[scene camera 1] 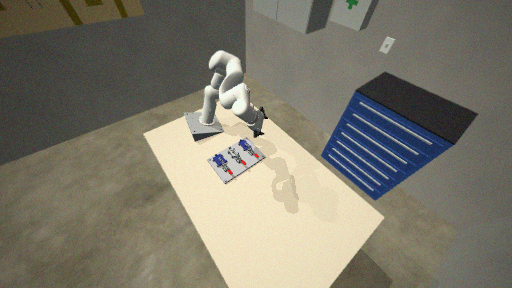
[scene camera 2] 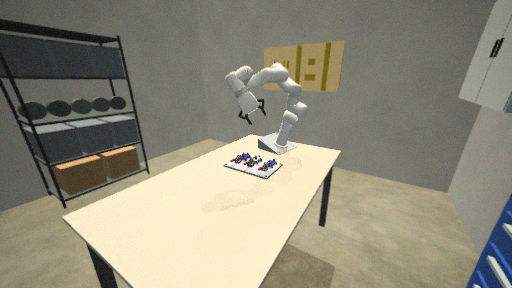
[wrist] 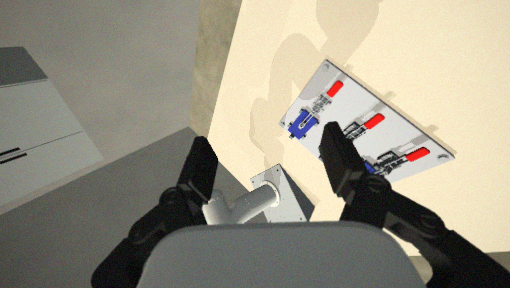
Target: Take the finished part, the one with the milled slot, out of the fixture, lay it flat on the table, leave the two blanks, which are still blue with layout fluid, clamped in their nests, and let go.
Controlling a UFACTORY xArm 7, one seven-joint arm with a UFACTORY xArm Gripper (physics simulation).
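Places are measured from the arm's base along level axes (x left, y ahead, z down), in metres.
Where they show: gripper, fingertip midpoint: (scene camera 1: 263, 126) (scene camera 2: 258, 120) (wrist: 264, 142); arm's base at its link origin: (scene camera 1: 206, 121) (scene camera 2: 280, 143) (wrist: 270, 193).
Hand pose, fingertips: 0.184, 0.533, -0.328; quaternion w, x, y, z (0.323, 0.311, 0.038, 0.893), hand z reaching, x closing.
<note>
Each offset is from my fingertips to the top centre of the thing, as dx, dy, dz. Level surfaces: height alone.
The fixture plate @(-0.134, -0.106, +0.351) (scene camera 1: 227, 179) (scene camera 2: 250, 170) (wrist: 357, 97) lies on the table with three nests in a row. One blue blank (scene camera 1: 244, 144) (scene camera 2: 245, 156) (wrist: 302, 125) sits in one end nest. The other blue blank @(-0.249, -0.139, +0.330) (scene camera 1: 218, 160) (scene camera 2: 271, 163) (wrist: 370, 167) sits in the opposite end nest, partly covered by a finger in the wrist view. The grey metallic part (scene camera 1: 233, 151) (scene camera 2: 257, 158) is in the middle nest; a finger hides it in the wrist view, and its slot is too small to make out. My gripper (scene camera 1: 263, 124) (scene camera 2: 258, 119) (wrist: 264, 142) is open and empty, high above the table and apart from the fixture.
Red-handled toggle clamps stand at the nests; a middle red handle @(-0.123, -0.020, +0.304) (scene camera 1: 243, 162) (wrist: 374, 121) points away from the arm's base. The grey wedge-shaped base (scene camera 1: 202, 131) (scene camera 2: 268, 143) (wrist: 287, 210) stands behind the fixture. A blue drawer cabinet (scene camera 1: 380, 145) stands beyond the table @(dz +0.366) (scene camera 1: 260, 225) (scene camera 2: 175, 225).
</note>
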